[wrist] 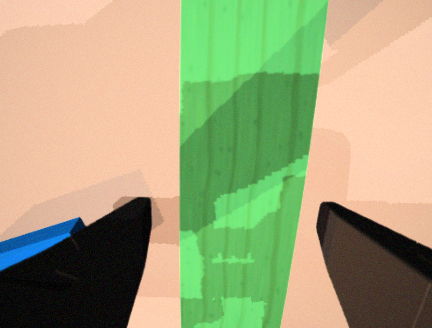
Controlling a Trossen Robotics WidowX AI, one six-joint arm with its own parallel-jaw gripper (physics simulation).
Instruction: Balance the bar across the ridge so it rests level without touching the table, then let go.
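Frame: origin at the arm's base, x ahead, y left, z up, level; millimetres.
Where they show: gripper, between the fingertips: (pixel 235 213).
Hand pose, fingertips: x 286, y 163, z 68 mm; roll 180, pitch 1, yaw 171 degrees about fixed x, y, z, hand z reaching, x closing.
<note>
Each offset is from my fingertips to the centre of the thing. Level surfaces: height alone.
The green bar @(dx -7, dy -44, dz +5 mm) (pixel 245 125) runs from the top edge to the bottom edge of the wrist view, narrowing toward the bottom, with darker shadow patches across it. My gripper (pixel 235 213) is open, one black finger on each side of the bar, with a gap between each fingertip and the bar's edges. A blue piece @(dx +114, dy +55, dz -60 mm) (pixel 42 245), which may be the ridge, shows in part at the lower left behind the left finger. Whether the bar rests on it or touches the table cannot be told from this view.
The pale peach table top @(dz -68 mm) (pixel 90 100) lies under the bar. Shadows fall on it at both sides of the bar, around the fingertips and at the upper right.
</note>
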